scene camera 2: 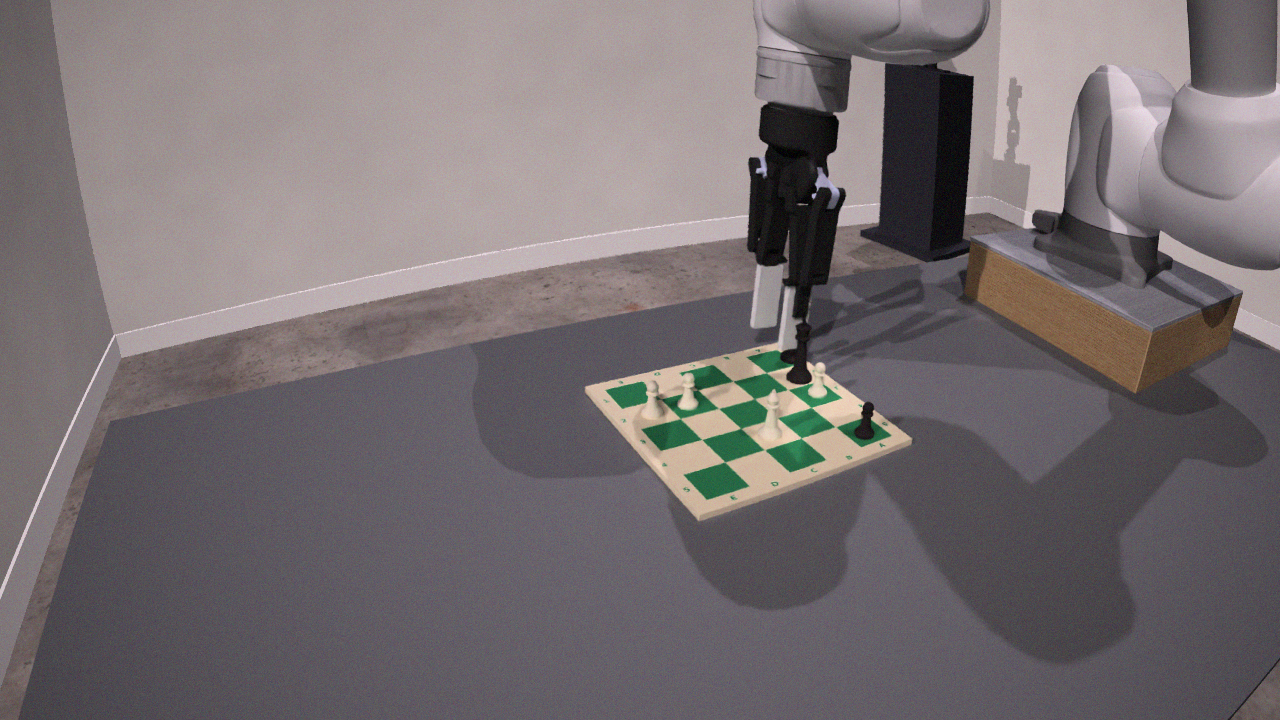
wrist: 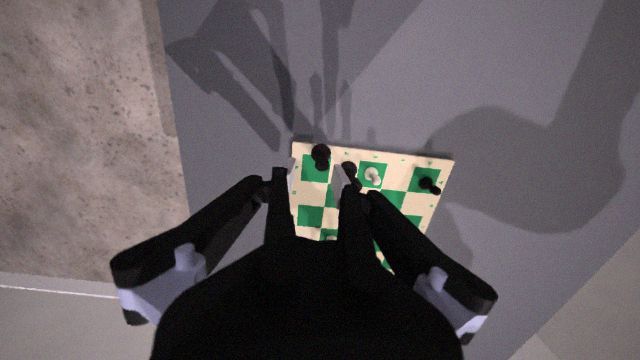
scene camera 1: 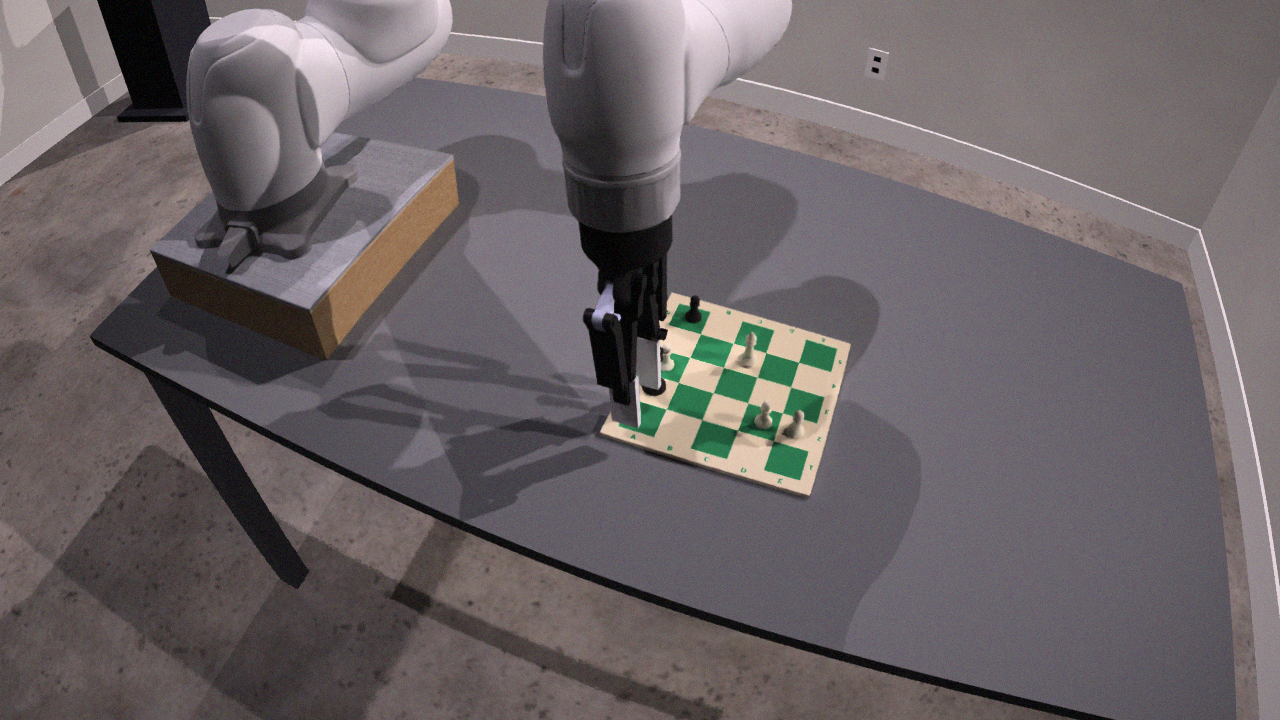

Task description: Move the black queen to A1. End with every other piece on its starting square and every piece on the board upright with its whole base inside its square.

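Seen in the pictures: gripper, fingertip midpoint: (scene camera 2: 776,336) (wrist: 313,171) (scene camera 1: 637,402); arm's base, link origin: (scene camera 2: 1105,257) (scene camera 1: 277,209).
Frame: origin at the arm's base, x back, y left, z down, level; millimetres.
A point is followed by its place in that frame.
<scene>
The black queen, apparently the dark piece (scene camera 2: 788,356) {x -509, y -161, z 73 mm} (wrist: 321,151) {x -493, y -163, z 64 mm} at A1, has its base across the outer edge of the green A1 square in the wrist view. Its upper part is mostly hidden behind a finger in scene camera 2. The taller black piece (scene camera 1: 654,387) (scene camera 2: 800,362) {x -529, y -125, z 59 mm} (wrist: 349,169) {x -518, y -129, z 63 mm}, apparently the king, stands upright on A2, beside the right-hand finger pad in the wrist view. My gripper (scene camera 1: 639,394) {x -515, y -174, z 54 mm} (scene camera 2: 775,337) {x -515, y -174, z 54 mm} (wrist: 313,171) {x -515, y -174, z 54 mm} is partly open and empty. It is low over the A1 corner, its pale pads at either side of the queen in the wrist view.
The board (scene camera 1: 707,461) {x -592, y -213, z 79 mm} (scene camera 2: 700,514) {x -735, y -22, z 79 mm} (wrist: 440,163) {x -523, y -3, z 79 mm} also holds a white pawn (scene camera 2: 818,382) {x -535, y -95, z 65 mm} (wrist: 371,174) {x -528, y -100, z 67 mm} on A3, a black pawn (scene camera 1: 693,311) {x -551, y -23, z 66 mm} (scene camera 2: 865,421) {x -554, y -17, z 64 mm} (wrist: 426,183) {x -547, y -23, z 70 mm} on A5, and white pieces on C4 (scene camera 2: 771,419) {x -621, y -69, z 61 mm}, D2 (scene camera 2: 687,394) {x -645, y -151, z 66 mm} and E2 (scene camera 2: 653,402) {x -678, y -157, z 65 mm}.
</scene>
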